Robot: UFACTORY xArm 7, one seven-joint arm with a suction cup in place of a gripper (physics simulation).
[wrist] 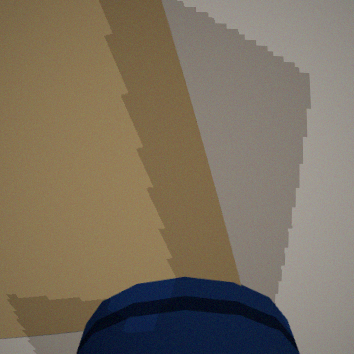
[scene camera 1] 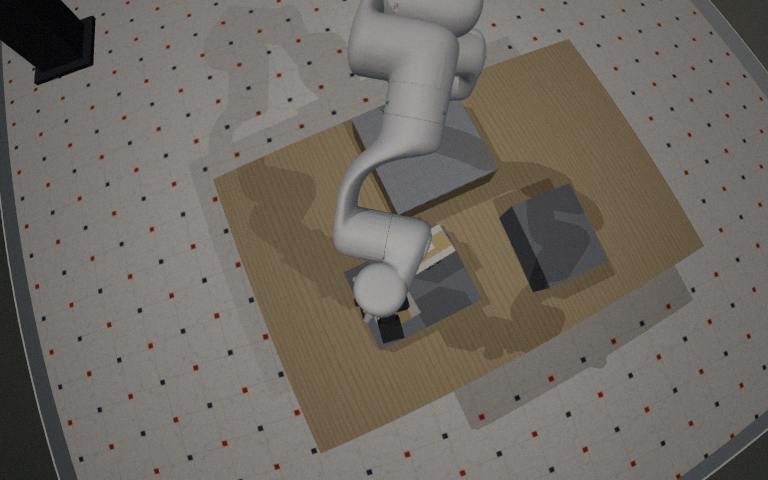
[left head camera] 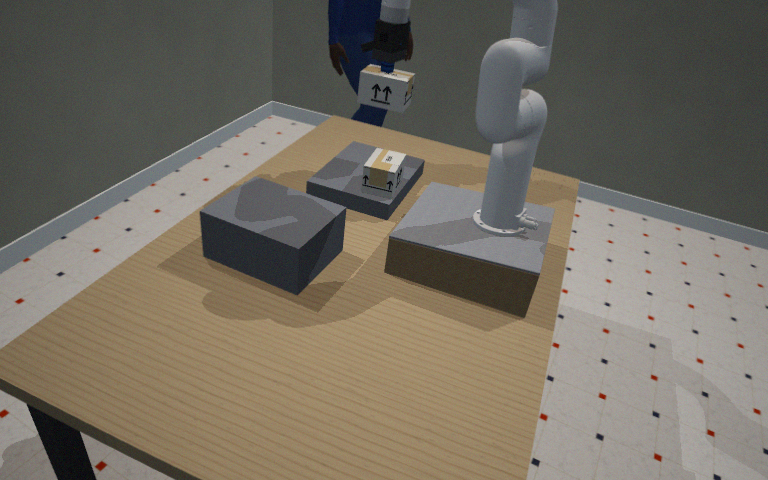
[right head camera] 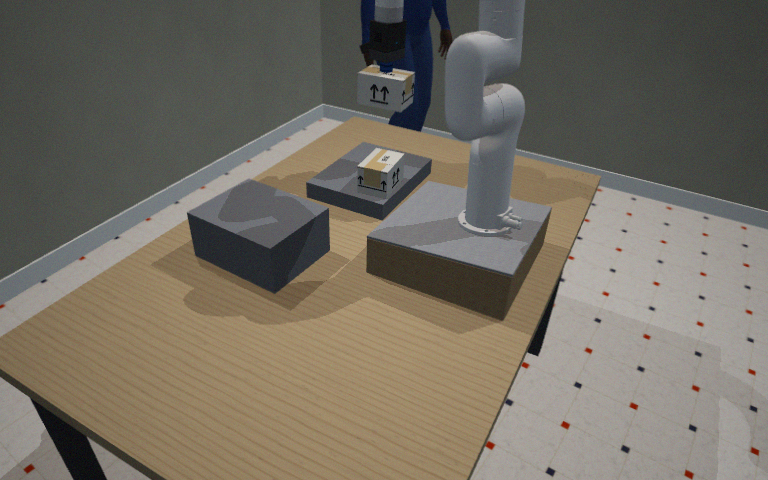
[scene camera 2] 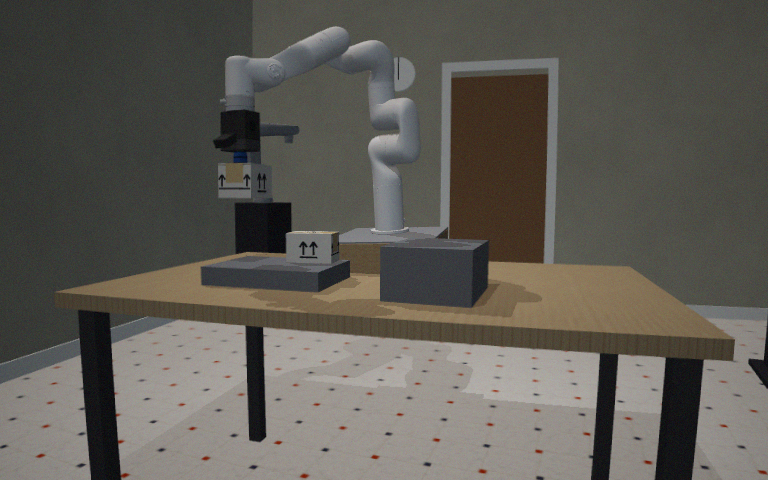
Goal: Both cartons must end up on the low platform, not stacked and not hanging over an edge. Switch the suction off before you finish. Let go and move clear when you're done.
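Places are measured from the arm's base along level axes (x ahead, y left, z up), in centimetres.
Where they show: end effector, tool point: (wrist: 183, 296) (left head camera: 386, 75) (right head camera: 385, 75); arm's base, origin of the base link: (left head camera: 499, 223) (right head camera: 485, 222) (scene camera 2: 389, 231).
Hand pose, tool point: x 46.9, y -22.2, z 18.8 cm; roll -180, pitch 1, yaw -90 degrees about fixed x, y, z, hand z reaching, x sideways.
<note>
Things, the pixels of their centre, and the offset from my tool point. "*": a spot on its surface instead. Level surfaces: height alone.
- larger white carton, body centre: (wrist: 156, 240) (scene camera 2: 246, 181) (right head camera: 385, 87) (left head camera: 386, 88) dx -0.9, dy +0.9, dz -3.2 cm
- carton's top, surface spot: (wrist: 75, 150) * dx +3.8, dy +1.1, dz +1.3 cm
- smaller white carton, body centre: (left head camera: 384, 172) (right head camera: 381, 172) (scene camera 2: 313, 246) (scene camera 1: 426, 251) dx -11.2, dy +15.4, dz -20.9 cm
- low grey platform, body centre: (scene camera 2: 278, 272) (scene camera 1: 412, 286) (left head camera: 368, 177) (right head camera: 371, 177) dx -3.4, dy +9.6, dz -27.2 cm
- taller grey block, body centre: (left head camera: 275, 231) (scene camera 2: 438, 268) (right head camera: 260, 232) (scene camera 1: 551, 238) dx -5.5, dy +53.4, dz -23.6 cm
- table, its level: dz -29.6 cm
My suction gripper (left head camera: 387, 69) (right head camera: 386, 69) (scene camera 2: 240, 160) is shut on the larger white carton (left head camera: 385, 90) (right head camera: 384, 90) (scene camera 2: 237, 182) by its taped top. The carton hangs upright, high above the low platform's level. In the wrist view the blue cup (wrist: 187, 320) meets the carton's top (wrist: 75, 150). The smaller white carton (left head camera: 380, 175) (right head camera: 376, 175) (scene camera 2: 308, 247) stands upright on the low grey platform (left head camera: 334, 169) (right head camera: 334, 172) (scene camera 1: 447, 302) (scene camera 2: 254, 276), near one end. In scene camera 1 the arm covers much of both cartons.
A taller grey block (left head camera: 254, 237) (right head camera: 237, 237) (scene camera 1: 560, 237) (scene camera 2: 427, 274) stands on the table (left head camera: 283, 373) beside the low platform. The arm's base stands on a broad box (left head camera: 453, 260) (scene camera 2: 362, 257). A person in blue (left head camera: 353, 33) (right head camera: 416, 56) stands behind the table.
</note>
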